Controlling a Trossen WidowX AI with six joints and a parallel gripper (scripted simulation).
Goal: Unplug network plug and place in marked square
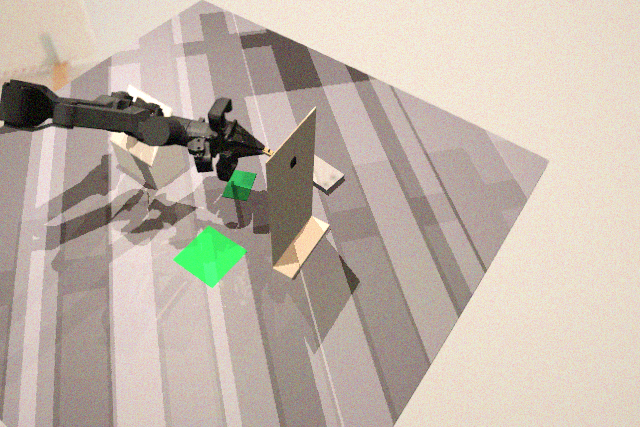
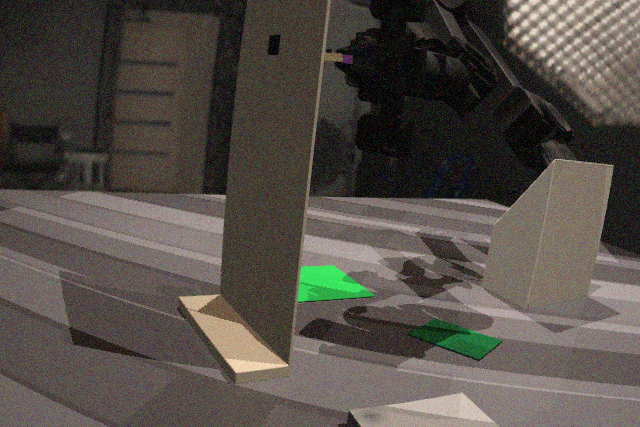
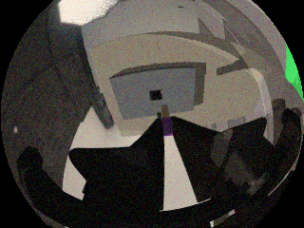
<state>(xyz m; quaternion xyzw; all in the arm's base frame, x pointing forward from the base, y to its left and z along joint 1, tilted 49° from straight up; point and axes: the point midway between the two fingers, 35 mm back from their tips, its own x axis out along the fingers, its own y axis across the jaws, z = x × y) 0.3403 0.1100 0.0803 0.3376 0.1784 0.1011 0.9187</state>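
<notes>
My gripper tip is 70 mm short of the upright panel, 10 mm to the right of it and 110 mm above it. Round my gripper tip: flat grey slab (20 mm behind, 210 mm to the left, 270 mm below); network plug (10 mm ahead).
</notes>
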